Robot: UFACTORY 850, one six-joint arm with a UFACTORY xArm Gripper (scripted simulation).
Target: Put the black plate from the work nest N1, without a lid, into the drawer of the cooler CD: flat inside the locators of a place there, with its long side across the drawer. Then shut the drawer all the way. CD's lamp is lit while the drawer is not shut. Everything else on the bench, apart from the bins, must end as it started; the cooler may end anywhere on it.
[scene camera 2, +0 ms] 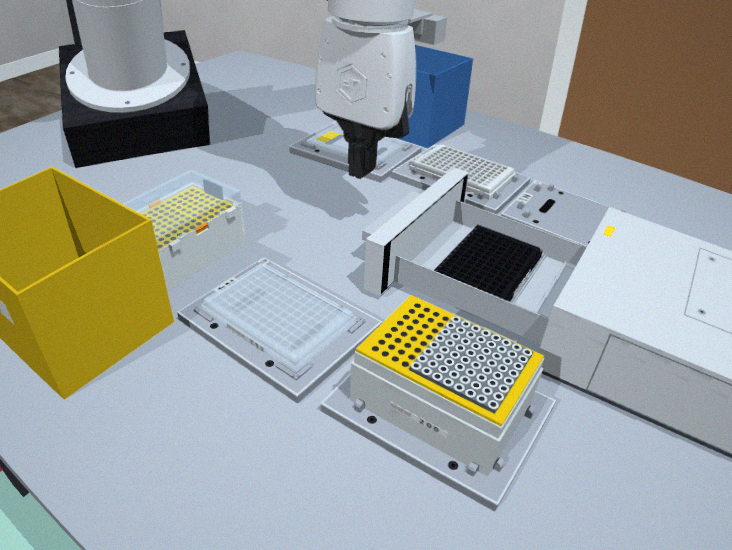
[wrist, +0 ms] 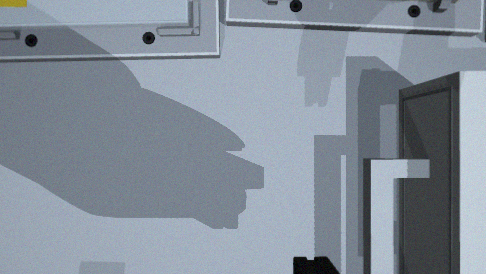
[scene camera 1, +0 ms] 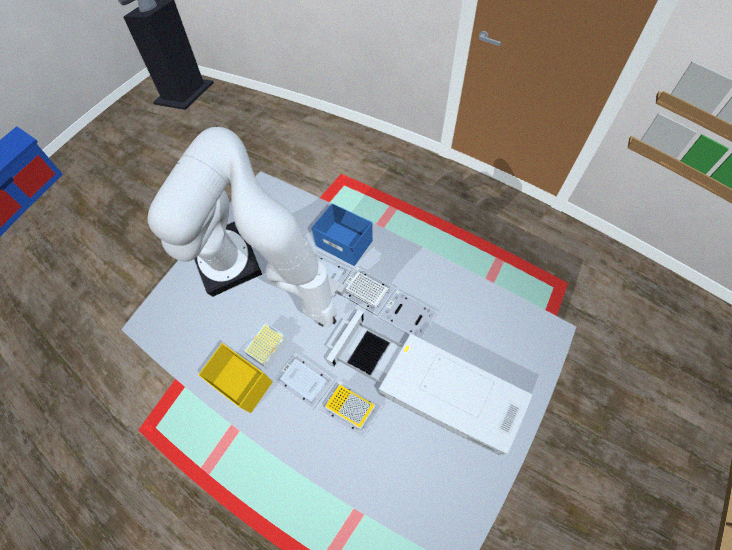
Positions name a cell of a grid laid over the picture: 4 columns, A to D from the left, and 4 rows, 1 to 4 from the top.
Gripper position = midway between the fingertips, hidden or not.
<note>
In view: my gripper (scene camera 2: B2), a white cooler (scene camera 2: D3), a black plate (scene camera 2: C2), a white plate (scene camera 2: C2), a blue bin (scene camera 2: C1), a yellow bin (scene camera 2: A3) and a slotted nest (scene camera 2: D2).
The white cooler shows as well in scene camera 1 (scene camera 1: C3). The black plate also shows in scene camera 1 (scene camera 1: B3). The white plate also shows in scene camera 1 (scene camera 1: C3). The wrist view misses the black plate: it is out of frame. The wrist view does not show the blue bin: it is out of frame.
</note>
